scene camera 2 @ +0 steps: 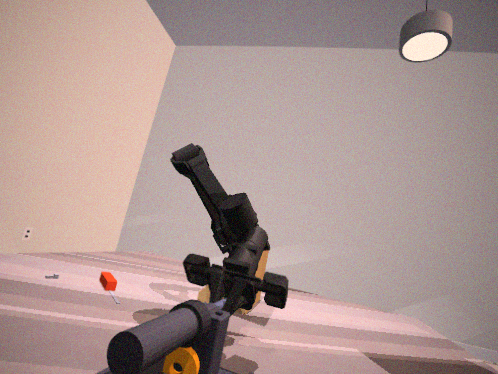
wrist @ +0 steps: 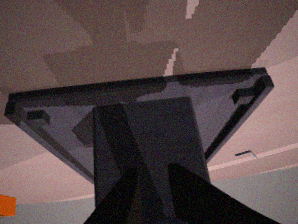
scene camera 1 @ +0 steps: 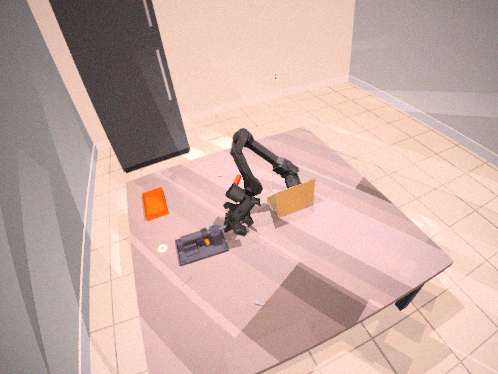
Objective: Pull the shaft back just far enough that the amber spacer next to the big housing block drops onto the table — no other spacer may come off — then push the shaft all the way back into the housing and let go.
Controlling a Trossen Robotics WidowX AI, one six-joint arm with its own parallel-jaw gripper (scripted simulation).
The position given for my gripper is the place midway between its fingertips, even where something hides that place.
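Observation:
My gripper (scene camera 2: 213, 324) is visible; the wrist view shows the gripper (wrist: 153, 175) as well.

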